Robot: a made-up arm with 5 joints.
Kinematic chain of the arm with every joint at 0, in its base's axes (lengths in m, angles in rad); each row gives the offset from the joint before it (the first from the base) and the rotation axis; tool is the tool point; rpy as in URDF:
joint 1: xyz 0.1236 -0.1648 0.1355 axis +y
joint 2: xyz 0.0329 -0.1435 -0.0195 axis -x
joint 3: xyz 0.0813 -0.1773 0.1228 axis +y
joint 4: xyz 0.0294 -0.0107 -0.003 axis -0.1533 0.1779 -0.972
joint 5: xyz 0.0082 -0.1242 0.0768 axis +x
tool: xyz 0.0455 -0.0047 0.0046 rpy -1.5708 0 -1.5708
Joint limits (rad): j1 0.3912..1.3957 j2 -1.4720..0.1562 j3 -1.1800..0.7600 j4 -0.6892..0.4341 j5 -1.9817..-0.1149
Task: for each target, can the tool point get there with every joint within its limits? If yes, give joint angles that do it. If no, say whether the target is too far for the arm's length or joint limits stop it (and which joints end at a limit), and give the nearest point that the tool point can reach.
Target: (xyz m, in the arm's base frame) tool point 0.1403 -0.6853 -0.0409
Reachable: yes | joints 0.7308 -1.0496 -0.9312 -0.5560 -0.9109
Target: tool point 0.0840 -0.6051 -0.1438
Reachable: yes | joints 1.2011 -0.7885 0.5822 -0.2598 -1.7674
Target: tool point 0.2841 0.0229 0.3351
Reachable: no: joint limits stop it (at a limit: joint 1, joint 2, joint 3, joint 4, joint 5) | nearest point 0.3261 -0.5196 0.3735 | short by 0.545 m
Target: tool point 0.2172 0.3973 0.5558
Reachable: no: too far | nearest point 0.3261 -0.5196 0.3735 | short by 0.941 m
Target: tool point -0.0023 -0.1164 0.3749
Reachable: no: joint limits stop it (at a limit: joint 1, joint 2, joint 3, joint 4) | nearest point 0.3259 -0.5197 0.3738 | short by 0.520 m
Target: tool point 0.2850 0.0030 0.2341
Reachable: no: joint limits stop it (at a limit: joint 2, joint 3, joint 4, joint 5) | nearest point 0.3903 -0.5196 0.2984 | short by 0.537 m
